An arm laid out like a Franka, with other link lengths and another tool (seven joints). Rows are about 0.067 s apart.
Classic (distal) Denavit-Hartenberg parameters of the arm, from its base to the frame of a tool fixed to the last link. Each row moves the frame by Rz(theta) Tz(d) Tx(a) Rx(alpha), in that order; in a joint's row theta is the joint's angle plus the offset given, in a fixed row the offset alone. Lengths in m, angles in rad.
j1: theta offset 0; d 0.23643; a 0; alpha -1.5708
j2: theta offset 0; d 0; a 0; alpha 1.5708
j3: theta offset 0; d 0.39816; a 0.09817; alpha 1.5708
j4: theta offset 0; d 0; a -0.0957; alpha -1.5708
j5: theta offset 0; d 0.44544; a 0; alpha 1.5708
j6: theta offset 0; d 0; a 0.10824; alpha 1.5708
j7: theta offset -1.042; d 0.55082; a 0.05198; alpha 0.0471
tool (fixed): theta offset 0; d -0.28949; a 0; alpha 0
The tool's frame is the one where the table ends.
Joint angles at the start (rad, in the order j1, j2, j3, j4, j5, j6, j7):
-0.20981 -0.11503 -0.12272 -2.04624 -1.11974 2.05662 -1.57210
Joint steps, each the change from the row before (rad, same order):
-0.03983 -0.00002 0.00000 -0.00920 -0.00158 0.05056 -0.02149
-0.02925 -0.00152 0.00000 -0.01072 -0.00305 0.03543 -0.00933
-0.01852 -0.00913 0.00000 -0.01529 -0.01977 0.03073 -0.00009
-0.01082 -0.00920 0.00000 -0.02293 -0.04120 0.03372 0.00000
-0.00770 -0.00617 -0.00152 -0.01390 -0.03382 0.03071 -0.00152
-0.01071 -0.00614 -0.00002 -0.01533 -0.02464 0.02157 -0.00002
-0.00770 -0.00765 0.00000 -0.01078 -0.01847 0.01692 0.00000
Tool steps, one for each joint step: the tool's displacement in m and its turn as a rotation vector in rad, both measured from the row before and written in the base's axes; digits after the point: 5 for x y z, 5 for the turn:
-0.00455 -0.01707 -0.00386 0.00856 0.00036 0.01467
-0.00514 -0.01210 -0.00415 0.00551 -0.00169 0.00661
-0.00418 -0.00752 -0.00029 -0.00916 -0.00386 0.01478
-0.00207 -0.00434 -0.00218 -0.02295 0.01012 0.03372
0.00018 -0.00359 0.00007 -0.01894 0.00567 0.03125
-0.00312 -0.00375 -0.00227 -0.01168 0.00729 0.01793
-0.00230 -0.00229 0.00054 -0.00956 0.00186 0.01459

